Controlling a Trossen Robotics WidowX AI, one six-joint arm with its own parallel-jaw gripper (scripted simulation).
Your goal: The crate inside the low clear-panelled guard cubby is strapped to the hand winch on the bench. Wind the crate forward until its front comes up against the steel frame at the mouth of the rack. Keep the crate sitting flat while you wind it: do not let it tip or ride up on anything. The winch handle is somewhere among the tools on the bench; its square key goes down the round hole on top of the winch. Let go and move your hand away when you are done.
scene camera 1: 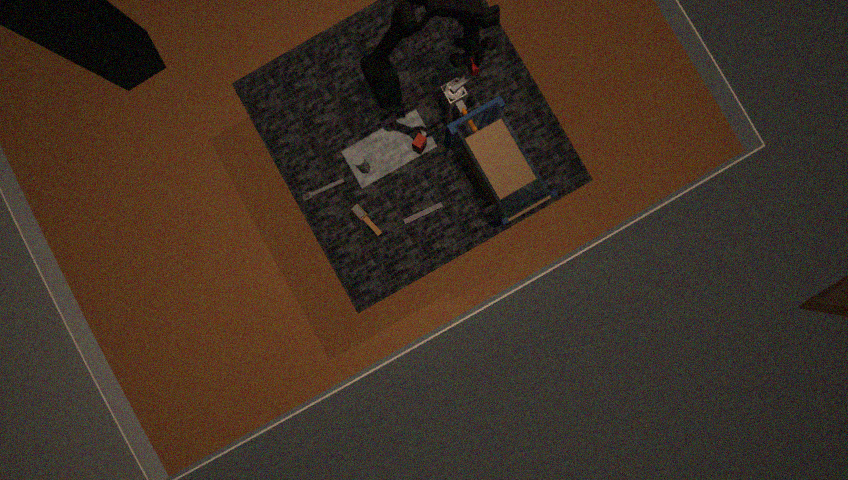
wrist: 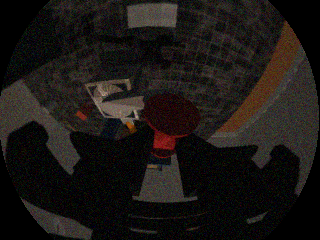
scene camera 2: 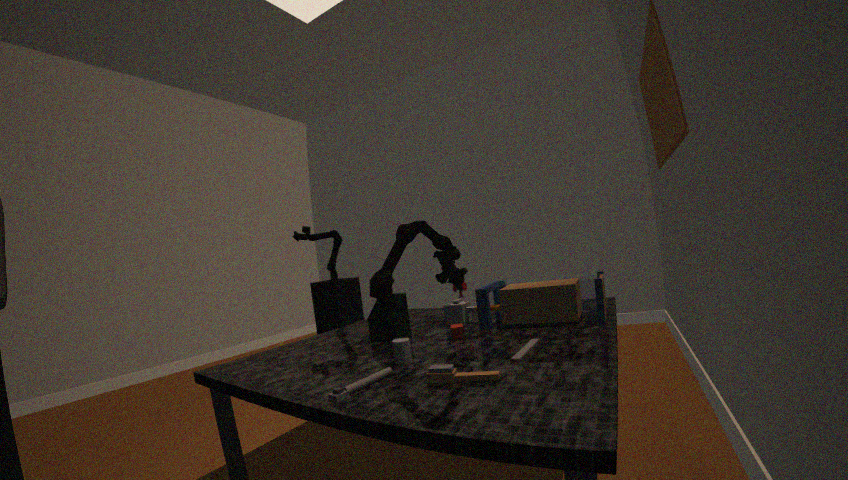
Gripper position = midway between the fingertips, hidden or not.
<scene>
I see my gripper [scene camera 1: 473,72], a wooden-handled tool [scene camera 2: 443,373] and a cubby [scene camera 1: 500,167].
My gripper shows as well in the wrist view [wrist: 164,125].
</scene>
